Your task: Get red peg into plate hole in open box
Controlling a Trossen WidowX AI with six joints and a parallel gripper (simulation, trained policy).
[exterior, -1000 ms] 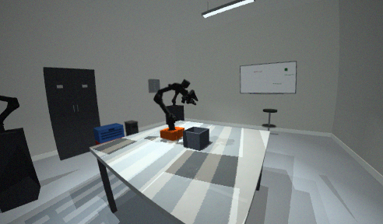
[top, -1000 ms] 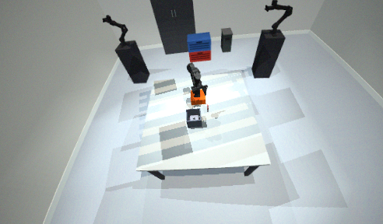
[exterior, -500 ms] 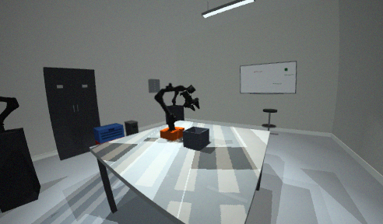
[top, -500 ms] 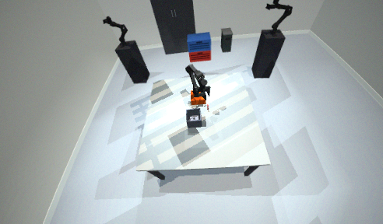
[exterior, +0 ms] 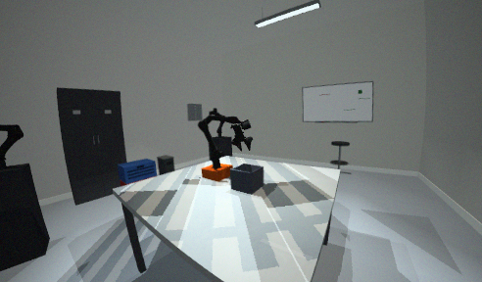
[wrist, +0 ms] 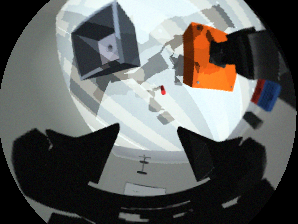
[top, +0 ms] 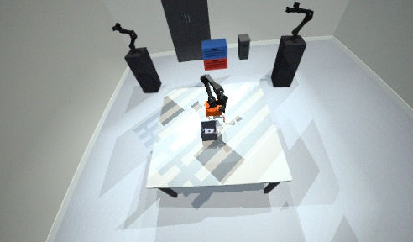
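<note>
The red peg is 3 cm behind my gripper tip, 1 cm to the right of it and 17 cm below it. The rest, counted from my gripper tip: grey plate 15 cm ahead, 16 cm to the right, 16 cm below.
</note>
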